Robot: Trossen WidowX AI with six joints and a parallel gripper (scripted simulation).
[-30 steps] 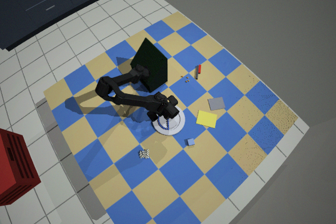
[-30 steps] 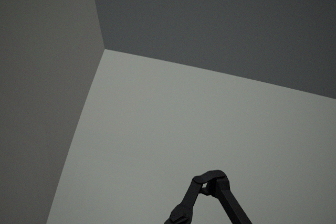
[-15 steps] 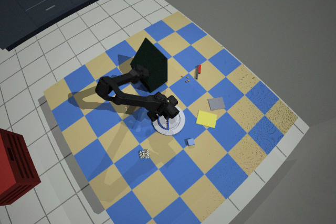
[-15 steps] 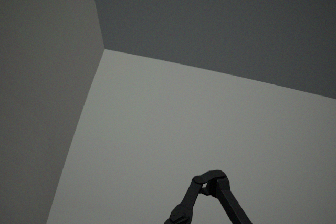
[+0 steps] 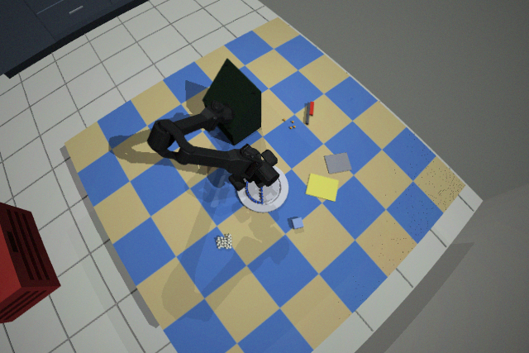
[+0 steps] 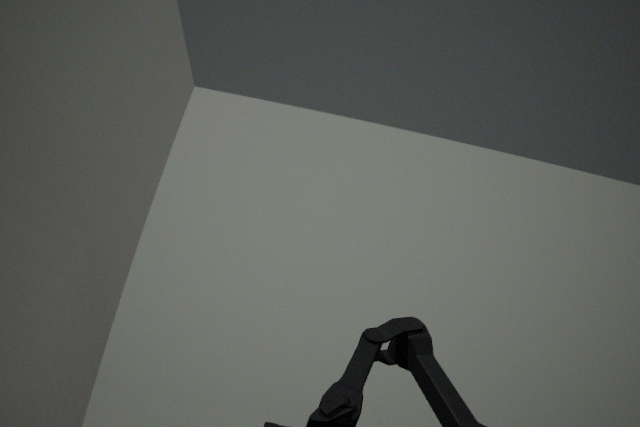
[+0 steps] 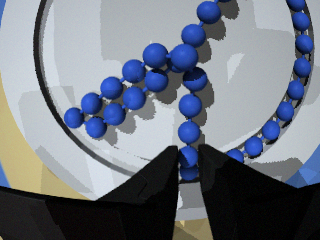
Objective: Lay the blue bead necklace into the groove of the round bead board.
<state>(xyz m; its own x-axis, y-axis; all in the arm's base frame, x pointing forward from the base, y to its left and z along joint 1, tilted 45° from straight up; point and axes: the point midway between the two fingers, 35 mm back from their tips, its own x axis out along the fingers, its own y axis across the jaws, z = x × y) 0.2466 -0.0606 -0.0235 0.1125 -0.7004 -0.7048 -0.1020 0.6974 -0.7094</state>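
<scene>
Right now my gripper tip is 5 cm short of the round white bead board, 1 cm to the right of it and 1 cm above it. The rest, counted from my gripper tip: small blue cube 24 cm ahead, 4 cm to the left, 1 cm below; then grey square 13 cm ahead, 33 cm to the left, 1 cm below; then yellow pad 18 cm ahead, 21 cm to the left, 1 cm below.
</scene>
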